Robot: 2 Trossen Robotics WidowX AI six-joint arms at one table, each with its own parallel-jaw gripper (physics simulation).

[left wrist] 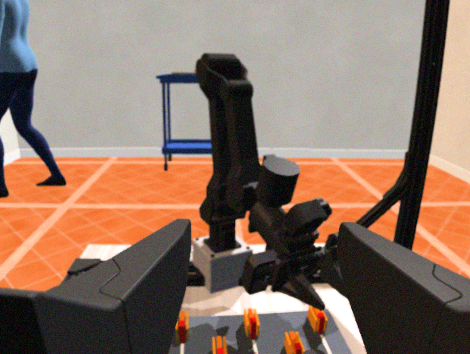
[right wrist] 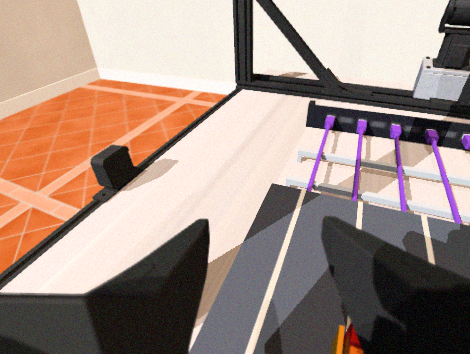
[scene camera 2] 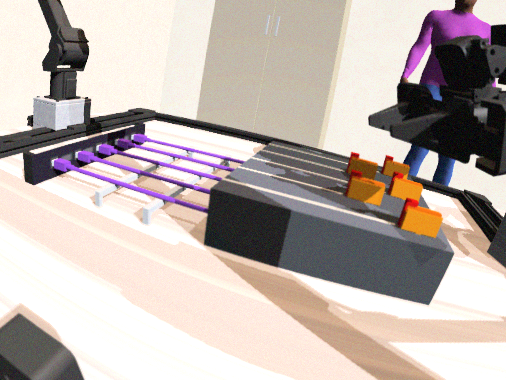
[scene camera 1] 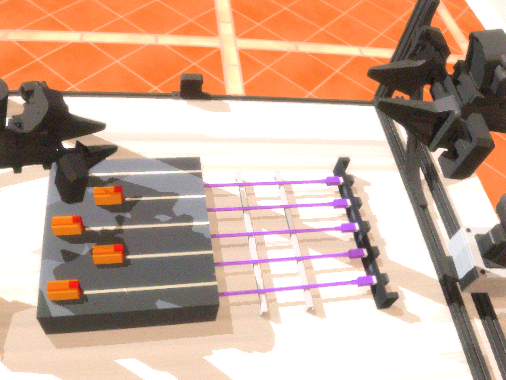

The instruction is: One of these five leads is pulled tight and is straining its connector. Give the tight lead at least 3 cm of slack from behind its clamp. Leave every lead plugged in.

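Where they show: left gripper, fingertip midpoint: (left wrist: pixel 265 234) (scene camera 1: pixel 372 86); right gripper, fingertip midpoint: (left wrist: pixel 337 303) (right wrist: pixel 265 228) (scene camera 2: pixel 378 125) (scene camera 1: pixel 111 137); left arm's base at its link origin: (right wrist: pixel 450 65) (scene camera 2: pixel 62 97) (scene camera 1: pixel 495 251); right arm's base at its link origin: (left wrist: pixel 222 243).
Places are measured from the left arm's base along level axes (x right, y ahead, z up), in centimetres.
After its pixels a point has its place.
Note:
Five purple leads (scene camera 1: pixel 268 234) @[x 5.1, y 38.7, z -5.4 cm] (scene camera 2: pixel 135 188) @[x 16.2, y 39.4, z -5.4 cm] (right wrist: pixel 400 172) @[x 5.8, y 36.5, z -5.3 cm] run side by side from plugs in a black connector strip (scene camera 1: pixel 382 297) @[x -6.4, y 20.7, z -4.8 cm] (scene camera 2: pixel 34 169) @[x 21.8, y 24.0, z -5.6 cm] (right wrist: pixel 315 115) @[x 20.6, y 23.9, z -5.4 cm] to a dark grey block (scene camera 1: pixel 150 272) @[x -4.9, y 57.6, z -1.3 cm] (scene camera 2: pixel 350 260) (right wrist: pixel 310 265) @[x 11.5, y 58.6, z -1.3 cm]. All look nearly straight; I cannot tell which is tight. Pale lines continue along the block's top toward orange clamps (scene camera 1: pixel 108 254) @[x -3.5, y 63.6, z 1.1 cm] (scene camera 2: pixel 421 221) @[x 13.0, y 71.6, z 0.1 cm] (left wrist: pixel 251 325) @[x 1.6, y 68.2, z 1.3 cm] with red tabs. In scene camera 1, the right gripper hides the top clamp. My right gripper (scene camera 1: pixel 111 137) @[x 12.7, y 64.7, z 8.0 cm] (right wrist: pixel 265 228) @[x 12.7, y 64.7, z 8.0 cm] is part open and empty above the block's upper left. My left gripper (scene camera 1: pixel 374 87) @[x 0.0, y 35.0, z 32.4 cm] is part open and empty, high beyond the strip.
Two pale rails (scene camera 1: pixel 252 255) @[x 1.2, y 41.5, z -5.9 cm] (scene camera 2: pixel 122 181) @[x 14.7, y 35.6, z -5.9 cm] cross beneath the leads between block and strip. A small black bracket (scene camera 1: pixel 191 86) @[x 39.1, y 52.8, z -3.9 cm] (right wrist: pixel 114 167) @[x 39.0, y 53.6, z -4.1 cm] stands on the table's edge. Black frame beams (scene camera 1: pixel 425 210) @[x 12.3, y 7.2, z -6.0 cm] run behind the strip. A blue cart (left wrist: pixel 187 146) stands beyond the table.

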